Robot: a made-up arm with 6 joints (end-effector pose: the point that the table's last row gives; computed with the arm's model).
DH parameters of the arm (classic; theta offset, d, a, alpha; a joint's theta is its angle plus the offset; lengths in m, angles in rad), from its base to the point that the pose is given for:
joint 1: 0 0.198 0 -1.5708
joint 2: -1.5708 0 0.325 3.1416
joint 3: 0 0 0 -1.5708
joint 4: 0 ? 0 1.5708
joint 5: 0 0.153 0 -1.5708
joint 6: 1.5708 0 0 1.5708
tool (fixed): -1.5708 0 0 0
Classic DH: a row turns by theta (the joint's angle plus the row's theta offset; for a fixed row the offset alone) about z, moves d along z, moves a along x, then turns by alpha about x.
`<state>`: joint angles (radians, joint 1 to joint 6).
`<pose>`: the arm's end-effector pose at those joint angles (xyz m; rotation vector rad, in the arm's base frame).
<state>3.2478 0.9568 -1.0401 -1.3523 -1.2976 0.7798</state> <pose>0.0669 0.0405 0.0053 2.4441 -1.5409 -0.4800</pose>
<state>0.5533 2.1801 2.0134 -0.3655 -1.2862 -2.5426</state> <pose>0.7010 0.2650 -0.1224 1.7653 1.3161 -1.5241</pose>
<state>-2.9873 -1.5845 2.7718 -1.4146 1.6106 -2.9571</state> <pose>0.6245 0.1212 -0.2083 1.6117 2.2301 0.5979</pose>
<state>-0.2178 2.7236 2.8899 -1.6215 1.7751 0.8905</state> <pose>0.6222 -0.1298 -0.1694 0.6157 -0.7728 -1.8820</pose>
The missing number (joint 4, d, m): -0.485
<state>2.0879 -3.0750 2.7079 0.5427 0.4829 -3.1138</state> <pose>-0.1045 0.4488 -0.2896 1.0837 2.5942 0.6169</pose>
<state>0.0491 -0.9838 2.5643 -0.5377 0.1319 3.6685</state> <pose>-0.7397 -0.1679 0.2582 0.7809 -0.0173 -2.9284</pose>
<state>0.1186 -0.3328 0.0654 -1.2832 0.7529 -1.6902</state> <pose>0.4001 0.0040 0.5580 -2.8534 0.9827 -0.7992</pose>
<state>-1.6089 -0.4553 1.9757 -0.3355 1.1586 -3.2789</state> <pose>-0.1262 0.4828 0.8444 -0.0905 0.6445 1.7271</pose>
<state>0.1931 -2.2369 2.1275 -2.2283 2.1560 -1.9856</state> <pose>-0.5428 -0.0109 -0.4175 0.4910 -1.5741 -0.7766</pose>
